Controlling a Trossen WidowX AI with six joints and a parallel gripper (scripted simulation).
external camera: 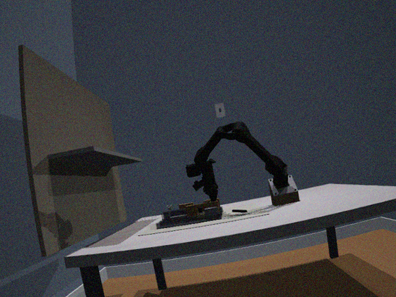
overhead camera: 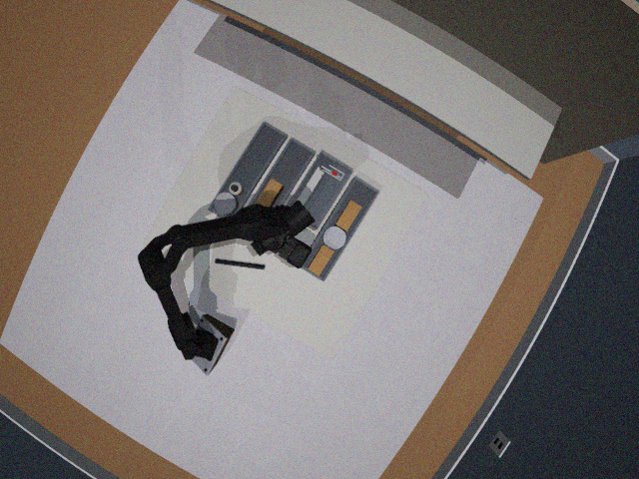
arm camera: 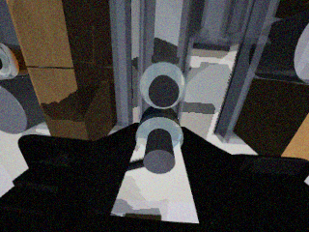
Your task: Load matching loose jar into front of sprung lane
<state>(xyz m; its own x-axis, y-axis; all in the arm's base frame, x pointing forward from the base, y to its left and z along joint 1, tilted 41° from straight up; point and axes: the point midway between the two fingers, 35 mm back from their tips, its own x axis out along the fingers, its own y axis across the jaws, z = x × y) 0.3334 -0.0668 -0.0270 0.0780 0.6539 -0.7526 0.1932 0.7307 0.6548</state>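
Now: gripper tip 100 mm past the black bar, 70 mm to the right of it and 50 mm above it. From my gripper tip the other things lie so: wall shelf 500 mm ahead, 320 mm above, 50 mm to the right; red mark 220 mm ahead, 80 mm to the right, 20 mm above.
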